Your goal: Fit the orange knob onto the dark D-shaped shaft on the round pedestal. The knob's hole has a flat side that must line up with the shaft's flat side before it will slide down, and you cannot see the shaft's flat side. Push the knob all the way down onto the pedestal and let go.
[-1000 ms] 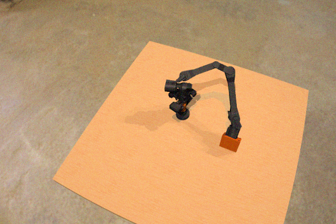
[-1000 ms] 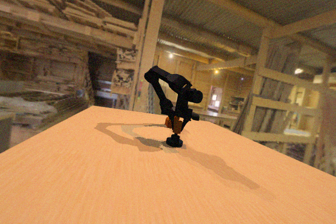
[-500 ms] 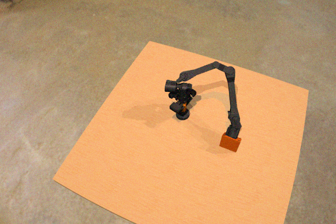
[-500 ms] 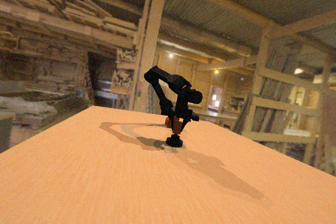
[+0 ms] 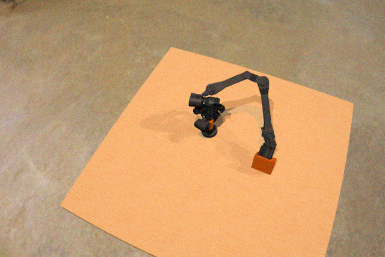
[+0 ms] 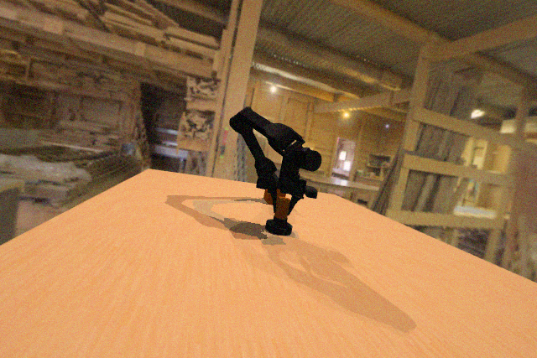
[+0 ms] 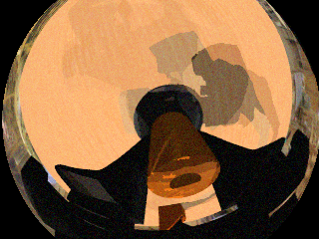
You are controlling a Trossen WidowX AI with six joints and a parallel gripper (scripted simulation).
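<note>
Right now the orange knob is 2 cm above my gripper tip. Round my gripper tip: dark round pedestal (2 cm below).
</note>
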